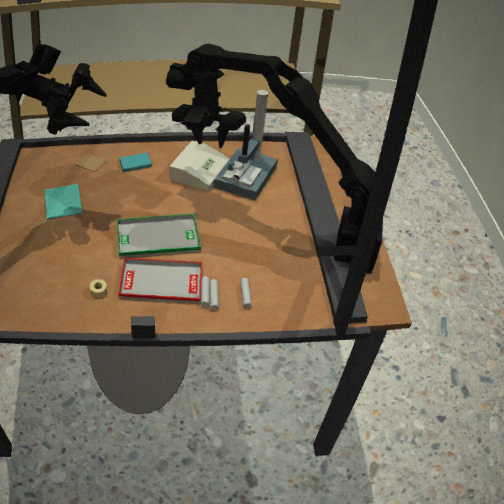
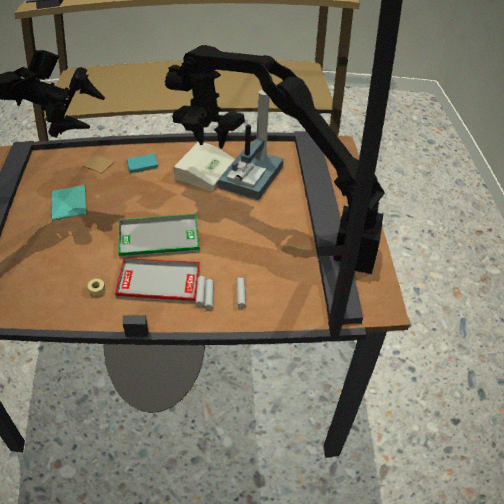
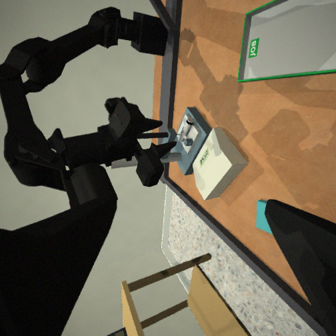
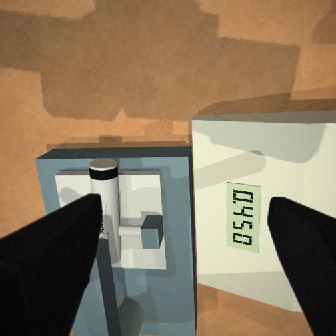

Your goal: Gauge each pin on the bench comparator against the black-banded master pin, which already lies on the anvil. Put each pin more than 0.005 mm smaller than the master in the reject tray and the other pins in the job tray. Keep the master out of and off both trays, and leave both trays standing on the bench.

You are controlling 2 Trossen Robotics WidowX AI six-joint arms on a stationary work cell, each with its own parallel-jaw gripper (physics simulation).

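The master pin [image 3: 188, 125] [image 4: 112, 200], black-banded, lies on the anvil of the blue comparator [image 1: 235, 189] [image 2: 240, 188] [image 4: 170, 300]. My right gripper [image 1: 211, 143] [image 2: 212, 145] [image 4: 185, 207] is partly open and empty above the comparator and its readout box. My left gripper [image 1: 97, 109] [image 2: 96, 112] is wide open and empty in the air at the upper left. Two grey pins [image 1: 205, 291] [image 1: 214, 295] lie side by side by the right end of the reject tray [image 1: 160, 298] [image 2: 157, 298]. A third pin [image 1: 246, 293] [image 2: 241, 293] lies farther right. The green-rimmed job tray [image 1: 160, 251] [image 2: 159, 252] stands behind the reject tray; both look empty.
The cream readout box [image 1: 187, 172] [image 2: 192, 175] [image 4: 215, 260] adjoins the comparator; its digits appear sideways. A tape roll [image 1: 92, 288], a teal square [image 1: 63, 201], a blue block [image 1: 135, 162] and a tan square [image 1: 91, 162] lie on the bench. The comparator's grey post [image 1: 260, 115] rises behind.
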